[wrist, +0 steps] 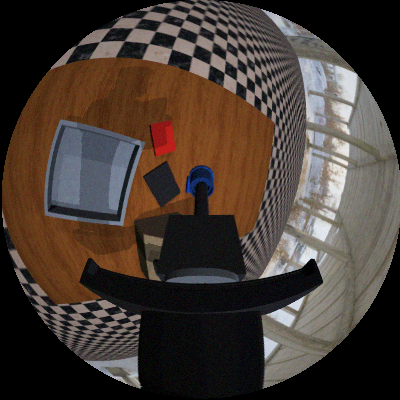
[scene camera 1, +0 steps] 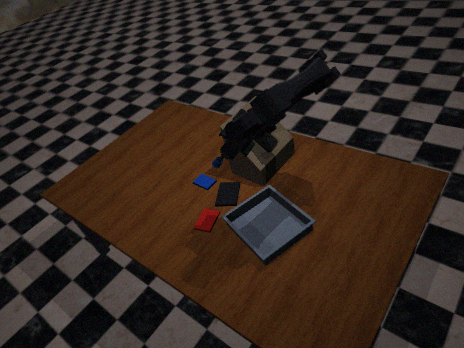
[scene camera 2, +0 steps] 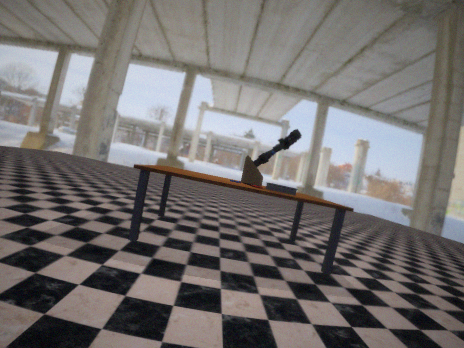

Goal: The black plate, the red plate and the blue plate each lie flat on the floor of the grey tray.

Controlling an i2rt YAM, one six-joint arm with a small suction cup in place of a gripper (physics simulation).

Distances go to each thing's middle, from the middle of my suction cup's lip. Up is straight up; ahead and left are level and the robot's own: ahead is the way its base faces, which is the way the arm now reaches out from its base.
Now: suction cup 2 cm past the grey tray [scene camera 1: 268,223], 14 cm to the right of it and 26 cm above it. Round my suction cup: red plate [wrist: 161,133]: 5 cm ahead, 9 cm to the right, 28 cm below; then black plate [wrist: 160,180]: 9 cm behind, 9 cm to the right, 28 cm below.
